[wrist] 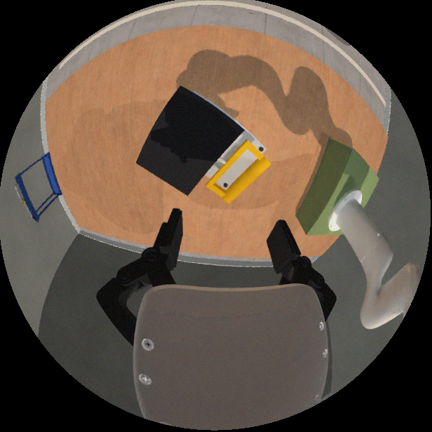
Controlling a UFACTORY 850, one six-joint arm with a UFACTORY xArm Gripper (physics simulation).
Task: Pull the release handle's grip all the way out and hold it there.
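The release handle has a yellow rectangular grip (pixel 248 181) beside a black-topped box (pixel 192 137). A light metal base plate with dark screws shows through the grip's opening and beside the box. The grip lies at an angle, with its wide bar toward the lower right, near the middle of the wrist view. My gripper (pixel 229 226) is open and empty. Its two black fingers stand wide apart, below the grip in the view and apart from it. How high the fingers are above the grip is hard to tell.
A green block (pixel 325 185) stands at the right on the wooden surface (pixel 100 165), with the pale arm (pixel 367 240) rising from its white round base. A blue-framed cart (pixel 27 198) stands at the far left. Arm shadows fall across the wood behind the box.
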